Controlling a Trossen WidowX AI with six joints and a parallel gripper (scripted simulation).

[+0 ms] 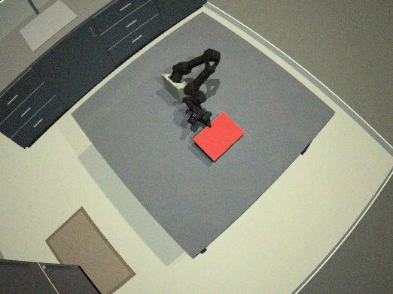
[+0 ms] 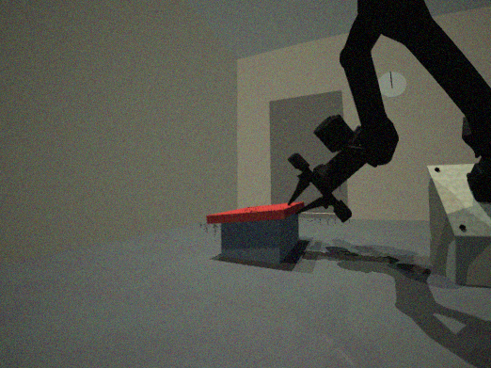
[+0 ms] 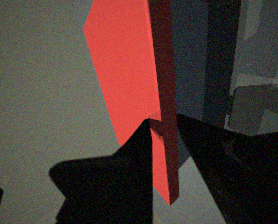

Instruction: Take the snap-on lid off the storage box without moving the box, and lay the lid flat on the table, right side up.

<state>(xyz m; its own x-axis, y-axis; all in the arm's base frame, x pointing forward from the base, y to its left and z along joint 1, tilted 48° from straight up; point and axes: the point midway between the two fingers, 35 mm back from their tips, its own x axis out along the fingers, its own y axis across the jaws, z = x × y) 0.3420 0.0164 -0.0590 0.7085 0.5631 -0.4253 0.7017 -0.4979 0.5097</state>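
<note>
Right now my gripper tip is 80 mm short of the red lid. Round my gripper tip: grey-blue storage box 70 mm ahead, 50 mm below.
</note>
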